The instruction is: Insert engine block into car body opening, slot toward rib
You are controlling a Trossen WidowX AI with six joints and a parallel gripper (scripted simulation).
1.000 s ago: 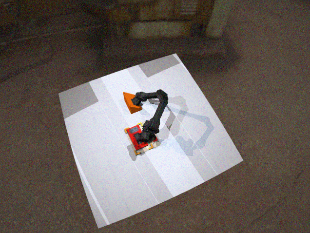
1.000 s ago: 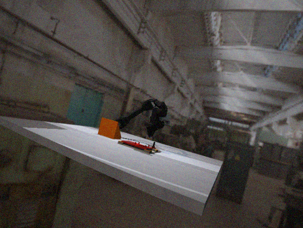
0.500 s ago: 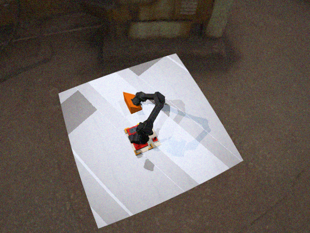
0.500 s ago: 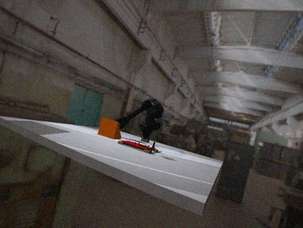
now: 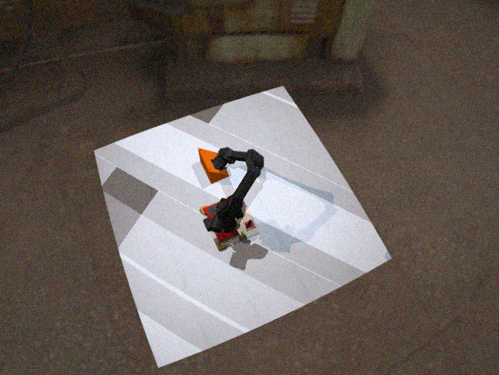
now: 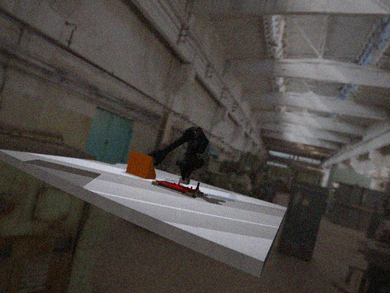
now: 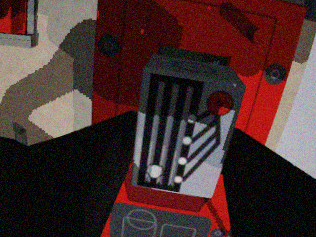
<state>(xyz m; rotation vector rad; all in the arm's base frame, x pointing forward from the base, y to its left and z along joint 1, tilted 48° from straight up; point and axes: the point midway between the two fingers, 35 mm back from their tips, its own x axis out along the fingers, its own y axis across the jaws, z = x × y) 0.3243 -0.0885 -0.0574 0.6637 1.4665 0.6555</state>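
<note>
Now: gripper tip 10 mm above the grey engine block.
</note>
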